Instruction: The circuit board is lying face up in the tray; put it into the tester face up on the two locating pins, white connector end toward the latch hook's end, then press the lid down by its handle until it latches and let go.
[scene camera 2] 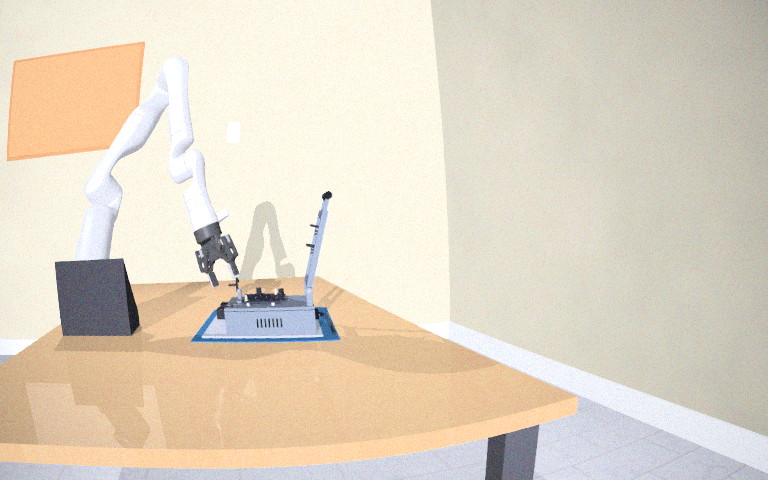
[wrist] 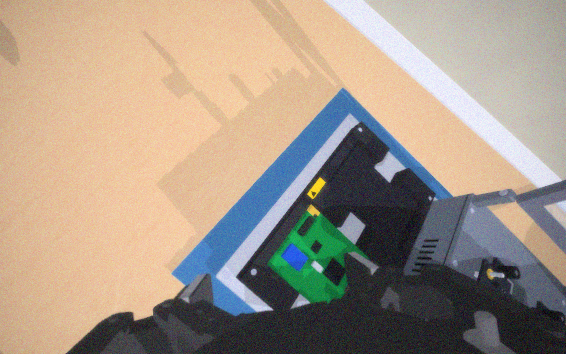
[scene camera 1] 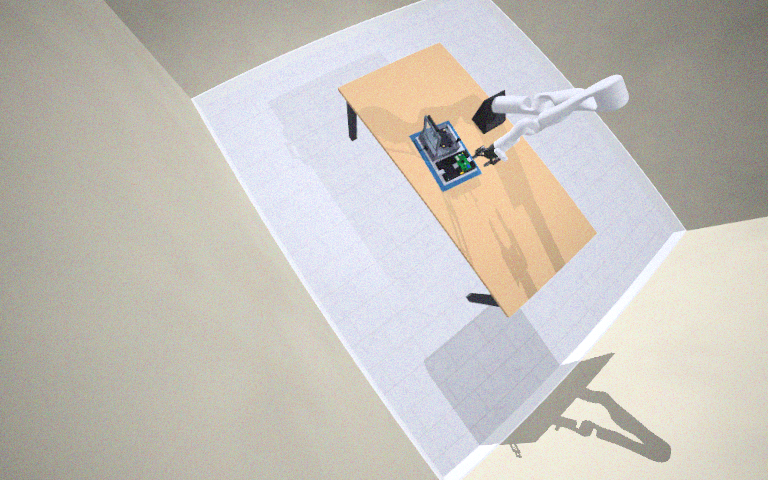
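Where they show: gripper, between the fingertips: [scene camera 2: 225,282] [wrist: 280,278] [scene camera 1: 478,162]; arm's base, origin of its link: [scene camera 2: 90,278] [scene camera 1: 496,104].
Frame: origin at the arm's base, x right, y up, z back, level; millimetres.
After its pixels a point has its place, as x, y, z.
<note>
The green circuit board [scene camera 1: 463,163] {-128, -102, -403} [wrist: 327,240] {-132, -102, -422} lies face up in the black tray [wrist: 375,195] {-91, -104, -496}, with a blue part and a yellow end tab showing; its end near my gripper is partly hidden in the wrist view. My gripper [scene camera 1: 479,161] {-186, -44, -371} [scene camera 2: 225,280] {-186, -44, -371} [wrist: 280,278] {-186, -44, -371} is open and empty, tilted, above the tray's robot side with its fingers spread apart. The grey tester [scene camera 2: 271,322] {151, -91, -410} [wrist: 435,240] {-15, -87, -475} stands beside the tray. Its lid [scene camera 2: 318,243] {164, 55, -513} [scene camera 1: 433,135] {70, 75, -550} is raised nearly upright, with the black handle [scene camera 2: 326,195] {141, 145, -540} at the top. The locating pins cannot be made out clearly.
Tester and tray stand on a blue-edged mat [wrist: 277,180] {-200, -120, -460} [scene camera 2: 331,325] {117, -113, -545} on the wooden table [scene camera 2: 339,390] {539, -122, -409}. The arm's black base block [scene camera 2: 90,297] {46, -37, -3} [scene camera 1: 487,116] {-14, -27, -91} stands close to the tester. A small dark upright part [scene camera 2: 236,283] {-4, -28, -370} rises at the tester's robot side, close to one finger in scene camera 2.
</note>
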